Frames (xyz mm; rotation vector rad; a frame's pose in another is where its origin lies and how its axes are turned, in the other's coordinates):
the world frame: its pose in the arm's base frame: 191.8 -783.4 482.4 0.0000 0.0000 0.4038
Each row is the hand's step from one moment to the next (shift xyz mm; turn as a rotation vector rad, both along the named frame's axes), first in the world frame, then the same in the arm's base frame.
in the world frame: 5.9 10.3 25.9 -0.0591 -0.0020 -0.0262
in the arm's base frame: 1.4 11.8 25.9 -0.0536 -0.0251 -0.0262
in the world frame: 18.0 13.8 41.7 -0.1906 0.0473 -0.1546
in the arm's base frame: 11.1 19.8 41.7 -0.1939 -0.0314 -0.1546
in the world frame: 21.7 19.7 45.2 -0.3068 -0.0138 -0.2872
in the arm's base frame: 12.2 26.6 45.2 -0.2767 -0.1332 -0.2872
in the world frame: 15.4 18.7 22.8 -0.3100 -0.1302 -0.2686
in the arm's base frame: 6.8 23.2 22.8 -0.2339 -0.2415 -0.2686
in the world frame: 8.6 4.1 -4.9 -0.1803 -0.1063 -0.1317
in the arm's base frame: 6.3 7.1 -4.9 -0.1240 -0.1686 -0.1317
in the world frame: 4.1 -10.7 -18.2 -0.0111 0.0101 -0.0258
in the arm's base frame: 8.0 -8.2 -18.2 -0.0142 0.0049 -0.0258
